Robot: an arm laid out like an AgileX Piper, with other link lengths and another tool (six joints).
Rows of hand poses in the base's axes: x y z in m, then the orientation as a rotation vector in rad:
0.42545 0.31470 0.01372 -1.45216 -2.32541 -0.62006
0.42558 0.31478 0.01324 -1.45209 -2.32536 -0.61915
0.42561 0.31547 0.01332 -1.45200 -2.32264 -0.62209
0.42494 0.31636 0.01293 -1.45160 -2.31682 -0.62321
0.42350 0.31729 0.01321 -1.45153 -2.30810 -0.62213
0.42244 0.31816 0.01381 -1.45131 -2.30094 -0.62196
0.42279 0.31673 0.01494 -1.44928 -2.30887 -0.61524
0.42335 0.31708 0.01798 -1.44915 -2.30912 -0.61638
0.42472 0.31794 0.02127 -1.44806 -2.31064 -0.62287
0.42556 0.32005 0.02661 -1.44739 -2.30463 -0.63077
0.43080 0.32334 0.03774 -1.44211 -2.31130 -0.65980
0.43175 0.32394 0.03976 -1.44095 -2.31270 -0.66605
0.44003 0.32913 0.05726 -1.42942 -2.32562 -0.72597
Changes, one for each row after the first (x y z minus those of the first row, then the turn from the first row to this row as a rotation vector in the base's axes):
0.00013 0.00008 -0.00048 -0.00038 0.00052 0.00018
0.00016 0.00077 -0.00040 0.00248 0.00098 -0.00076
-0.00051 0.00166 -0.00079 0.00624 0.00468 -0.00182
-0.00195 0.00259 -0.00051 0.01039 0.01153 -0.00333
-0.00301 0.00346 0.00009 0.01419 0.01682 -0.00459
-0.00266 0.00203 0.00122 0.00751 0.01508 -0.00056
-0.00210 0.00238 0.00426 0.00796 0.01433 -0.00060
-0.00073 0.00324 0.00755 0.01062 0.01010 -0.00060
0.00011 0.00535 0.01289 0.01778 0.01044 -0.00260
0.00535 0.00864 0.02402 0.02968 -0.00846 -0.00237
0.00630 0.00924 0.02604 0.03224 -0.01252 -0.00233
0.01458 0.01443 0.04354 0.05670 -0.05136 -0.00184

